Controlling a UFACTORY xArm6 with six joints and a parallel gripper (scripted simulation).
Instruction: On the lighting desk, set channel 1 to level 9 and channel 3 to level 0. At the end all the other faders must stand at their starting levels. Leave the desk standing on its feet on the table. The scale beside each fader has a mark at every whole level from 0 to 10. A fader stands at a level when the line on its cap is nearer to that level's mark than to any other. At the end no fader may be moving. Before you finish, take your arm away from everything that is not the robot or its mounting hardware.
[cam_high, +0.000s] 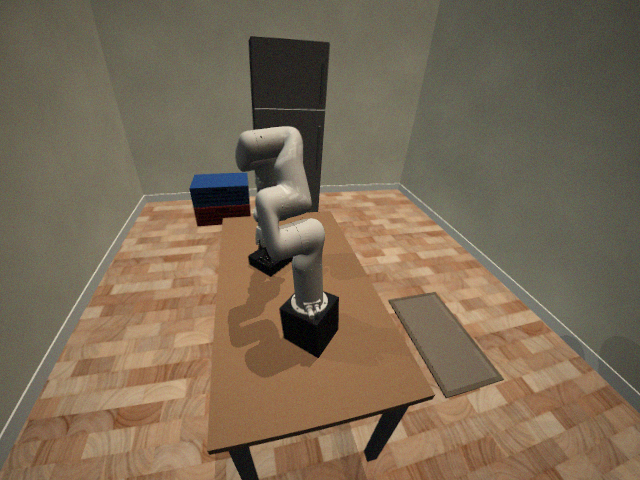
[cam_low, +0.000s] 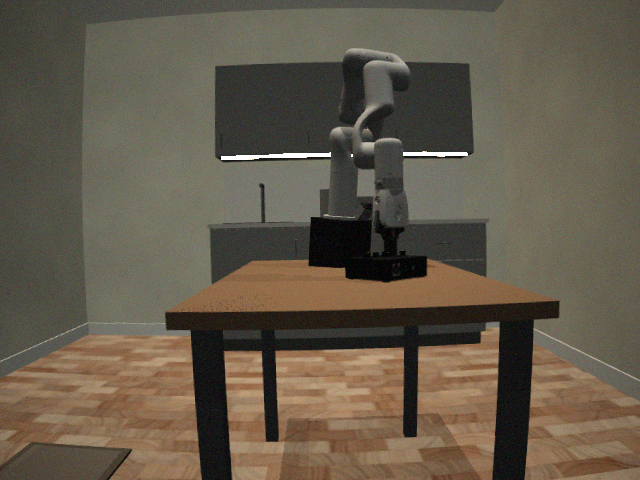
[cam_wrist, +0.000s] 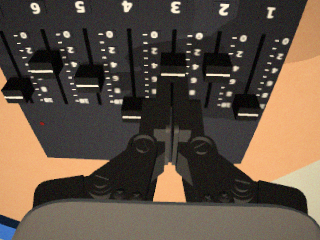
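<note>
The fader cap is 2 cm behind my hand, 4 cm to the left of it and 1 cm below it.
</note>
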